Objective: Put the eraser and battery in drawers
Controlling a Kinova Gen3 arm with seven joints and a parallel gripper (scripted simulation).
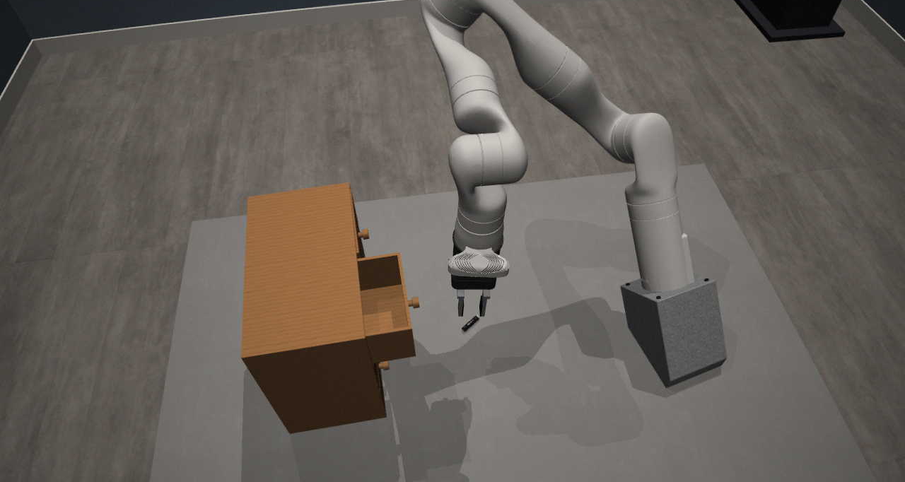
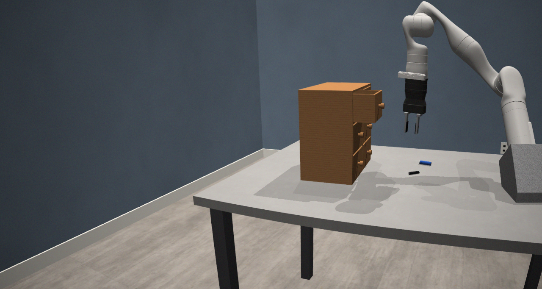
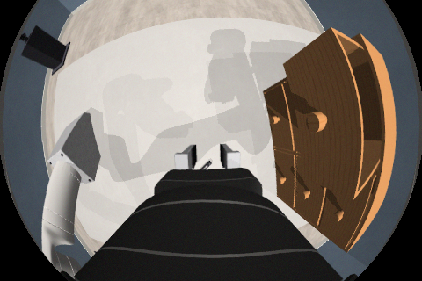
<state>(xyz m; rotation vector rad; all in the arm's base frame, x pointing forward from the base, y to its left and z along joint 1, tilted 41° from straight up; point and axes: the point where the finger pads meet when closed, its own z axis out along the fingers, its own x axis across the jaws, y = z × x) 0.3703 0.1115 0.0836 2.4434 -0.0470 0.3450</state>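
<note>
Now: the thin black battery 1 cm behind my hand, 7 cm to the right of it and 17 cm below it. From my hand the other things lie so: thicker blue battery 4 cm behind, 19 cm to the right, 17 cm below; then white eraser 31 cm ahead, 11 cm to the right, 3 cm above.
</note>
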